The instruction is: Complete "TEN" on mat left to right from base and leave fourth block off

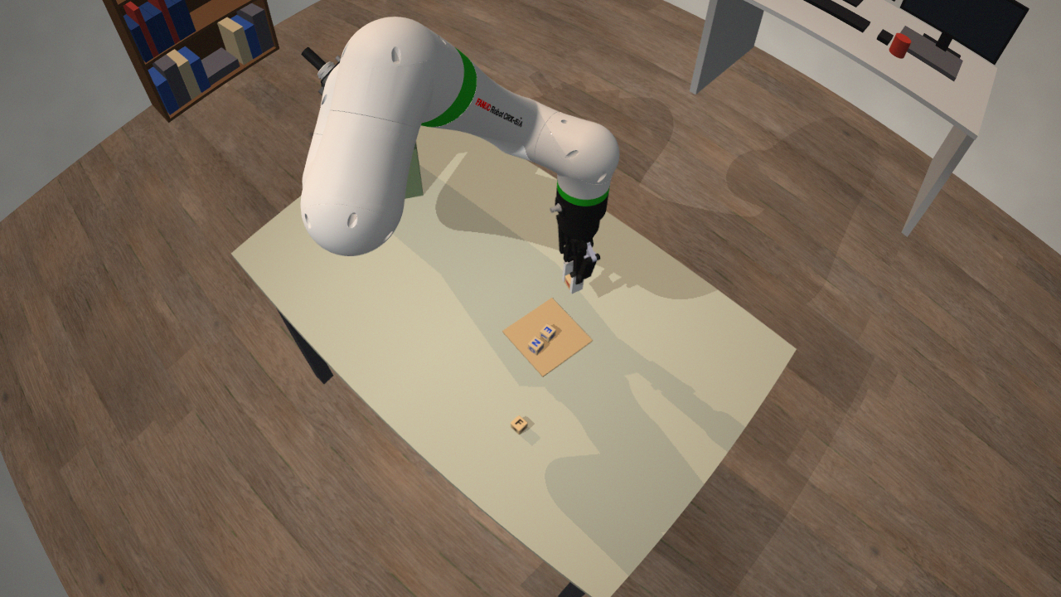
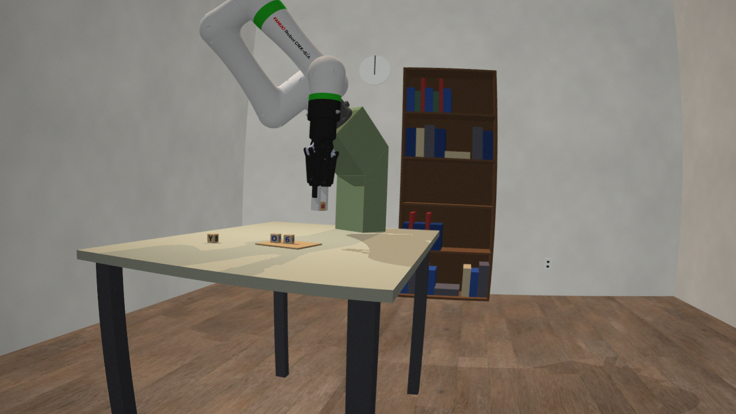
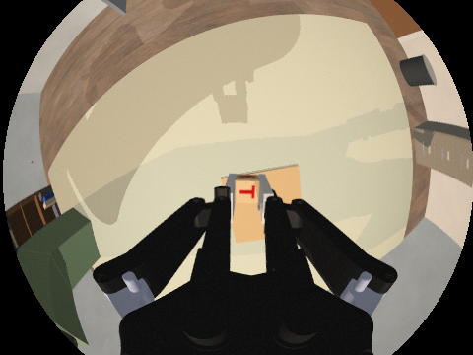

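Now: hand 13 cm above the mat, 9 cm to the left of it and 1 cm past it.
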